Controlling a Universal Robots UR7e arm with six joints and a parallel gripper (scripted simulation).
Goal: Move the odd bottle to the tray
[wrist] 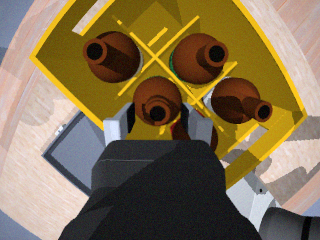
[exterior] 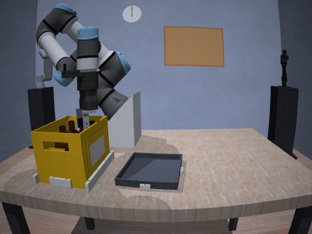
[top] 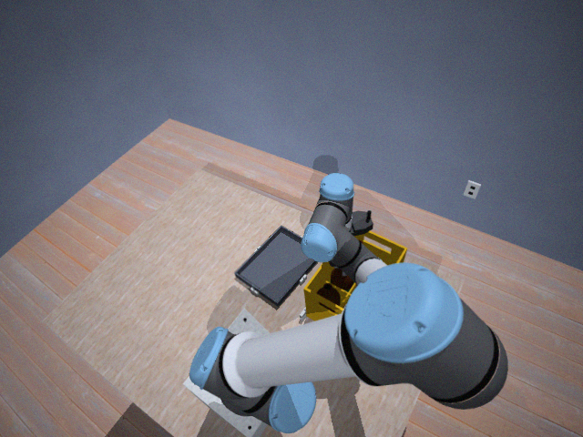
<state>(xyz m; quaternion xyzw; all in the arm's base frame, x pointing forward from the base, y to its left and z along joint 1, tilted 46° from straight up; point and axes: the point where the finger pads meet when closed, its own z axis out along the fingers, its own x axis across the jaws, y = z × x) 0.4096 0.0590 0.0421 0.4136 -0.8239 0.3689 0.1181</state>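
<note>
Right now my hand is 10 mm short of the yellow crate, 40 mm to the left of it and 90 mm above it. Also, from my hand: dark tray 50 mm behind, 230 mm to the left, 160 mm below; bottle 90 mm ahead, 10 mm to the left, 90 mm below.
</note>
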